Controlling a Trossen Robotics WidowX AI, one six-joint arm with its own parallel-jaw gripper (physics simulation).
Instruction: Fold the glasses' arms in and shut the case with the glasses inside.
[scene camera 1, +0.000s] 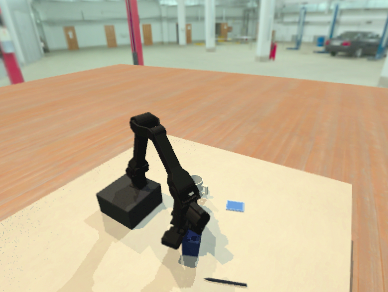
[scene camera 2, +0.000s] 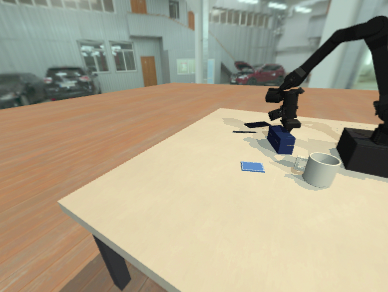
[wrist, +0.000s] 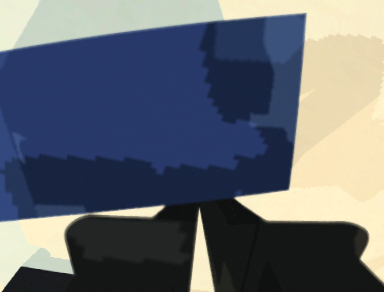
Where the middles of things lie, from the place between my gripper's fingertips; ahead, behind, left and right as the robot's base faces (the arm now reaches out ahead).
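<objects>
The dark blue glasses case (wrist: 205, 111) is 60 mm to the left of my hand and 30 mm ahead of it. Going by their middles, the dark blue glasses case is the nearest to my hand of the things named here. The grey mug (scene camera 2: 321, 168) is 290 mm to the left of my hand, 90 mm behind my hand and 10 mm above my hand.
</objects>
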